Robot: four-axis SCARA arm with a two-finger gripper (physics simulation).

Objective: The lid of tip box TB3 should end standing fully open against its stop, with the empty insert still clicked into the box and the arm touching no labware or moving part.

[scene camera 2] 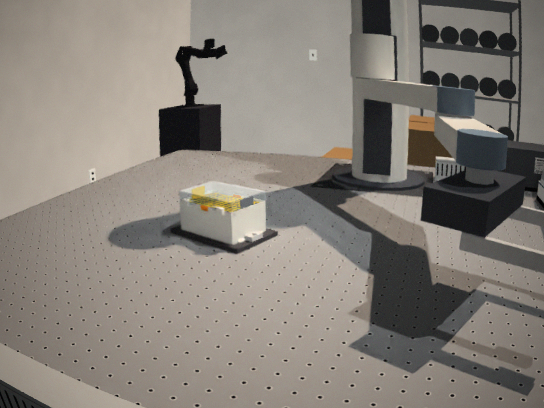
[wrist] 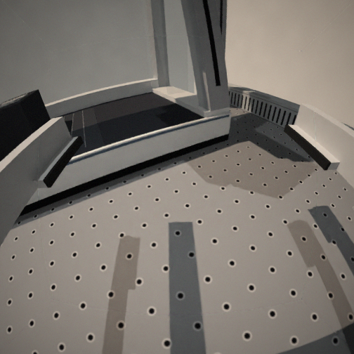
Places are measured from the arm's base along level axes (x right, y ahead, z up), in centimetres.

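Where they show: arm's base, origin of its link: (scene camera 2: 379, 183).
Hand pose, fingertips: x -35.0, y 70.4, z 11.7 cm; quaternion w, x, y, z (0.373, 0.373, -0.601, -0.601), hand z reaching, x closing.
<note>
Things, the pixels of their top centre, and the offset from my fingertips. "spot": a spot on its surface instead. Level surfaces: height alone.
- white tip box, centre of its top: (scene camera 2: 221, 190) dx +55.5, dy -19.0, dz -2.7 cm
- dark base plate, a spot on its surface: (scene camera 2: 236, 249) spot: dx +49.8, dy -11.8, dz -9.7 cm
- small orange piece, a spot on its surface: (scene camera 2: 204, 208) spot: dx +56.8, dy -15.2, dz -4.8 cm
- perforated table, height of its surface: dz -10.4 cm
A white tip box (scene camera 2: 207, 220) stands on a dark base plate (scene camera 2: 236, 249) left of centre in the scene view; I read no TB3 marking on it. Its clear lid (scene camera 2: 227, 191) lies down over the top, closed as far as I can tell. Yellow contents (scene camera 2: 220, 201) show through the lid; whether the insert is clicked in cannot be made out. A small orange piece (scene camera 2: 204, 208) is at the box's upper edge. My gripper (wrist: 184, 117) is open and empty, its two fingers wide apart. It hangs far to the right of the box, touching neither box nor lid.
The arm's column (scene camera 2: 380, 135) stands behind and right of the box on the perforated table (scene camera 2: 200, 310). In the wrist view, a machine with a dark bed and pale front rail (wrist: 165, 145) lies beyond the fingers. A slotted pale unit (wrist: 262, 111) stands at the right back.
</note>
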